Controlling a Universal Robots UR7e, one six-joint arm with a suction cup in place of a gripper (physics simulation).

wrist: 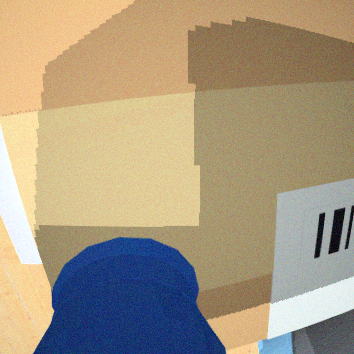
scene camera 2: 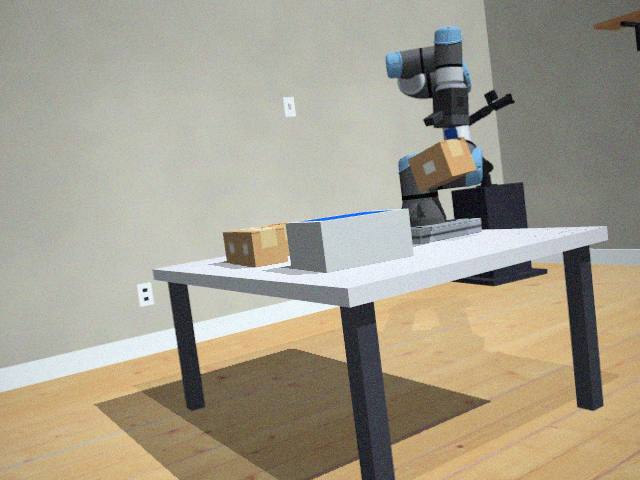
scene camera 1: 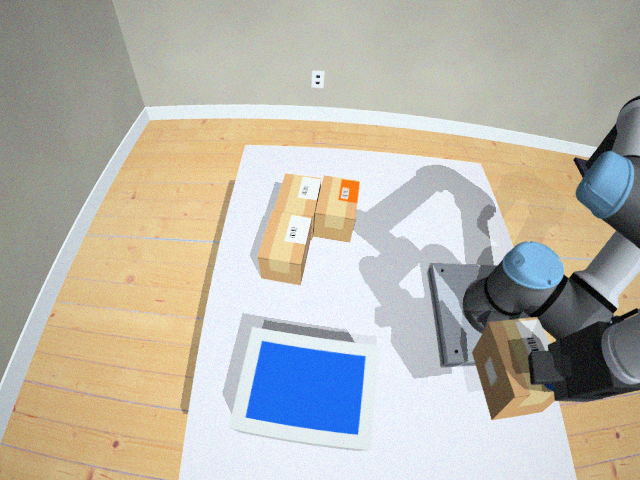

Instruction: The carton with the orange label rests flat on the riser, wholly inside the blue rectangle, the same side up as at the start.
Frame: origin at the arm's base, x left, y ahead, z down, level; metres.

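Seen in the pictures: hand, its tool point: (wrist: pixel 145 262) (scene camera 2: pixel 451 143); arm's base, origin of its link: (scene camera 2: pixel 423 224) (scene camera 1: pixel 489 308).
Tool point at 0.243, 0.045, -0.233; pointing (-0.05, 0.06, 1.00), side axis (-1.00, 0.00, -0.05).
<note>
Offsets run from my tool point to a thing's top centre, as dx, dy, dz.
The carton with the orange label @(-0.486, +0.374, +0.176) (scene camera 1: pixel 328 204) stands on the table, label up, against two white-labelled cartons. It is mostly hidden in scene camera 2. The light grey riser @(+0.010, +0.375, +0.158) (scene camera 1: pixel 305 432) (scene camera 2: pixel 367 241) stands apart from it, with the blue rectangle @(+0.010, +0.375, +0.158) (scene camera 1: pixel 309 387) (scene camera 2: pixel 351 214) on its top, and no carton is on it. My suction gripper (scene camera 1: pixel 549 385) (scene camera 2: pixel 450 133) (wrist: pixel 125 280) is shut on another carton @(-0.034, +0.018, -0.016) (scene camera 1: pixel 504 369) (scene camera 2: pixel 442 166) (wrist: pixel 115 165), which has a white barcode label. That carton hangs tilted in the air near the arm's base, well to the right of the riser in scene camera 1.
One white-labelled carton @(-0.474, +0.479, +0.176) (scene camera 1: pixel 298 198) touches the orange-labelled carton's left side in scene camera 1. A second white-labelled carton @(-0.332, +0.483, +0.176) (scene camera 1: pixel 281 250) (scene camera 2: pixel 240 249) adjoins it on the riser side. The arm's base plate (scene camera 1: pixel 436 315) (scene camera 2: pixel 449 230) is on the table beside the held carton.
</note>
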